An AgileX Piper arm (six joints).
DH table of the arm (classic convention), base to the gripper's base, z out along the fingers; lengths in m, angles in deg. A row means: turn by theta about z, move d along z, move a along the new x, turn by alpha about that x. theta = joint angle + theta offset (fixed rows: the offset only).
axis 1: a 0; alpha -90; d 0.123; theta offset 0
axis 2: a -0.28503; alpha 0; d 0; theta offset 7.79
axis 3: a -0.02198; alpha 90; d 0; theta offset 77.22
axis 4: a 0; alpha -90; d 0.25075; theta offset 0
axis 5: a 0; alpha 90; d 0; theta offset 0
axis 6: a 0; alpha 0; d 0.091; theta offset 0
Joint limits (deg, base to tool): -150..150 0..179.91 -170..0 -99.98..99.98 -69.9..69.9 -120..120
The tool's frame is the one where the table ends.
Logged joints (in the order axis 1, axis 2, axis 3, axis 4, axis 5, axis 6), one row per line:
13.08, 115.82, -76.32, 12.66, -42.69, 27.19
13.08, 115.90, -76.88, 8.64, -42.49, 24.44
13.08, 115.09, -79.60, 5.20, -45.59, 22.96
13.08, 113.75, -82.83, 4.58, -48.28, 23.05
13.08, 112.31, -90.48, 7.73, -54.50, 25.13
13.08, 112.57, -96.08, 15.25, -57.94, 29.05
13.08, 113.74, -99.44, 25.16, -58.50, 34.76
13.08, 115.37, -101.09, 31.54, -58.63, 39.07
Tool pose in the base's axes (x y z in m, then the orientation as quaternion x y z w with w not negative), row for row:
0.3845, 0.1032, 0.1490, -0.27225, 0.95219, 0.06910, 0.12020
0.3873, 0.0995, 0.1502, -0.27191, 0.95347, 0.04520, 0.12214
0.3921, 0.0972, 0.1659, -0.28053, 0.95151, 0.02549, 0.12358
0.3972, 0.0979, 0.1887, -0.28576, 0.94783, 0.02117, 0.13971
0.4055, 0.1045, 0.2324, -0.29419, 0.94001, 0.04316, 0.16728
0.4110, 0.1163, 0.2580, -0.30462, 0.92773, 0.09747, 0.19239
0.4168, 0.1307, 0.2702, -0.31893, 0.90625, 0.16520, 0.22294
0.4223, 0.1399, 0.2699, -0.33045, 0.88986, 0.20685, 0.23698
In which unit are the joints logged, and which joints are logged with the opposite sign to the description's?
The joints are logged in degrees. Opposite sign: axis 5, axis 6.
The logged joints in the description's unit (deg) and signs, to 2 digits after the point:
13.08, 115.82, -76.32, 12.66, 42.69, -27.19
13.08, 115.90, -76.88, 8.64, 42.49, -24.44
13.08, 115.09, -79.60, 5.20, 45.59, -22.96
13.08, 113.75, -82.83, 4.58, 48.28, -23.05
13.08, 112.31, -90.48, 7.73, 54.50, -25.13
13.08, 112.57, -96.08, 15.25, 57.94, -29.05
13.08, 113.74, -99.44, 25.16, 58.50, -34.76
13.08, 115.37, -101.09, 31.54, 58.63, -39.07

